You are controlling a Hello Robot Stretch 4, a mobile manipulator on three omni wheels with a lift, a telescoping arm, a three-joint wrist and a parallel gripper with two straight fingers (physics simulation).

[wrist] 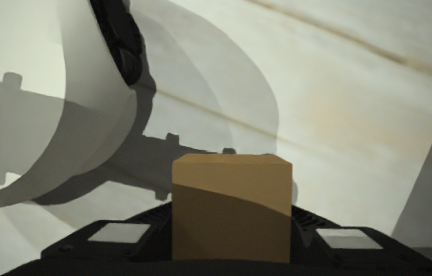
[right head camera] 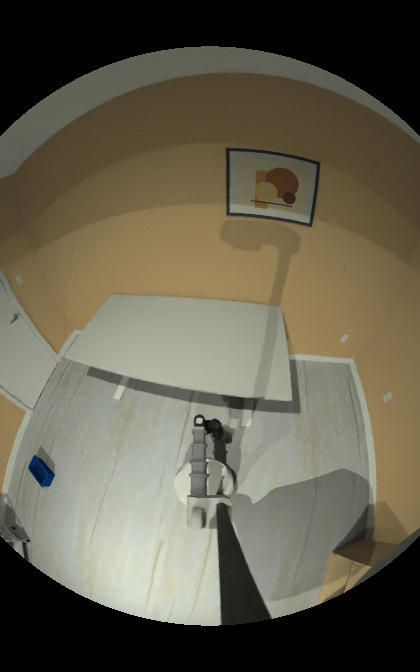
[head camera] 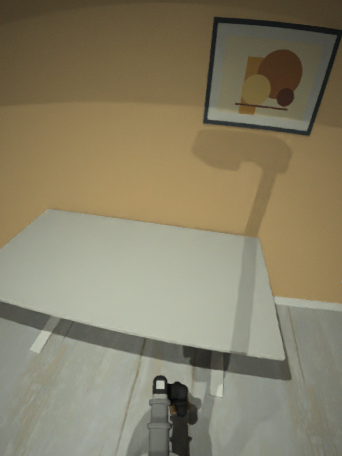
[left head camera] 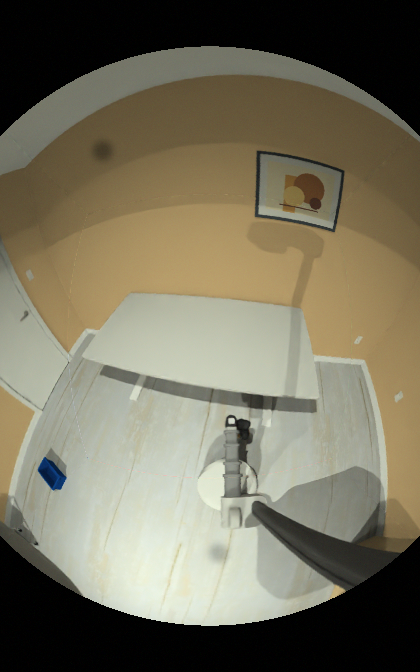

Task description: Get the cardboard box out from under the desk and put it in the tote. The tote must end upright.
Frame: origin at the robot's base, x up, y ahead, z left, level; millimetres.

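Seen in the pictures: gripper, fingertip midpoint: (wrist: 230, 219).
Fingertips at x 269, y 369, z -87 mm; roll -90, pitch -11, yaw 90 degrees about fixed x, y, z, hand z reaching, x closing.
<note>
Pixels of each thing's top centre, then the offset from my fingertips to it. Level surfaces: height alone.
- cardboard box, middle of its top: (wrist: 230, 251) dx +31, dy +1, dz -6 mm
- blue tote, middle of its top: (left head camera: 47, 472) dx -176, dy -667, dz +1719 mm
- desk, its level: dx +424 mm
The cardboard box (wrist: 232, 215) is a tan block between the two black fingers in the wrist view, above the floor. My gripper (wrist: 230, 219) (head camera: 179, 400) (left head camera: 243, 430) (right head camera: 215, 428) is shut on it. In the head views the gripper is in front of the desk's near edge and hides most of the box. The blue tote (left head camera: 52, 474) (right head camera: 41, 471) stands on the floor far to the left, apart from the gripper, with its open top up. The desk (head camera: 125, 280) (left head camera: 200, 340) (right head camera: 180, 340) has a pale top and stands by the wall.
My arm (left head camera: 232, 460) (right head camera: 199, 462) extends toward the desk over my round white base (left head camera: 210, 487) (right head camera: 184, 485). Desk feet (head camera: 217, 382) (head camera: 42, 340) stick out under the front edge. A large tan object (right head camera: 345, 570) is at the lower right, and a door (left head camera: 20, 345) is at the left.
</note>
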